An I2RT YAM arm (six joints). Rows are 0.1 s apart.
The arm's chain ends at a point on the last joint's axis. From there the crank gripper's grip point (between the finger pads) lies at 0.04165 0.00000 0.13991 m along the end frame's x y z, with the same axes.
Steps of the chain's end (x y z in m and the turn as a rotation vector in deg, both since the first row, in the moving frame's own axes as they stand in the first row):
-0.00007, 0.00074, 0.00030, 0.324, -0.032, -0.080
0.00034, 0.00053, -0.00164, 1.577, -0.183, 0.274
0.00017, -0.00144, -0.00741, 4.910, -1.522, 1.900
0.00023, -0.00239, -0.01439, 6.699, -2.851, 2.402
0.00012, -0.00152, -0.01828, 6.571, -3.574, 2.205
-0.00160, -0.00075, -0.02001, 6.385, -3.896, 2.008
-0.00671, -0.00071, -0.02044, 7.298, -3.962, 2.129
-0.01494, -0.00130, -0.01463, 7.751, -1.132, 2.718
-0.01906, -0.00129, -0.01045, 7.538, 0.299, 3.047
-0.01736, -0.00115, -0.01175, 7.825, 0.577, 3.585
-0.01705, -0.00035, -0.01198, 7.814, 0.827, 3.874
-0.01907, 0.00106, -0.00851, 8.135, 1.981, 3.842
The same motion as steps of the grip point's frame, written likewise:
-0.00015, -0.00011, 0.00032, 0.324, -0.032, -0.080
-0.00010, -0.00312, -0.00156, 1.577, -0.183, 0.274
-0.00338, -0.01214, -0.00681, 4.910, -1.522, 1.900
-0.00646, -0.01723, -0.01335, 6.699, -2.851, 2.402
-0.00838, -0.01623, -0.01679, 6.571, -3.574, 2.205
-0.01093, -0.01516, -0.01830, 6.385, -3.896, 2.008
-0.01615, -0.01729, -0.01894, 7.298, -3.962, 2.129
-0.01730, -0.01831, -0.01498, 7.751, -1.132, 2.718
-0.01790, -0.01739, -0.01173, 7.538, 0.299, 3.047
-0.01544, -0.01752, -0.01330, 7.825, 0.577, 3.585
-0.01449, -0.01644, -0.01370, 7.814, 0.827, 3.874
-0.01371, -0.01567, -0.01124, 8.135, 1.981, 3.842

